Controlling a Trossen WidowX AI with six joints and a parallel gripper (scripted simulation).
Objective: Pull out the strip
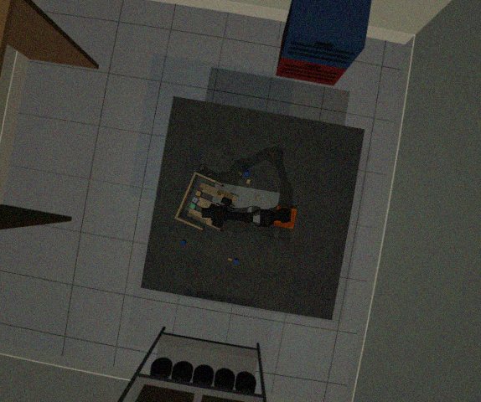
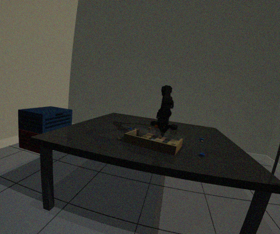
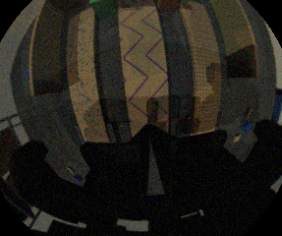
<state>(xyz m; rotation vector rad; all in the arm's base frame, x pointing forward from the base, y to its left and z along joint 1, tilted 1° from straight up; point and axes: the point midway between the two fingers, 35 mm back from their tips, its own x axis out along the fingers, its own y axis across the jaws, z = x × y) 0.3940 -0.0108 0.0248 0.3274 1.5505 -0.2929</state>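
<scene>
Now: gripper tip 8 cm short of the strip, 4 cm to the left of it and 1 cm above it. Round my gripper tip: labelled cube: 18 cm ahead, 8 cm to the right, 1 cm above.
</scene>
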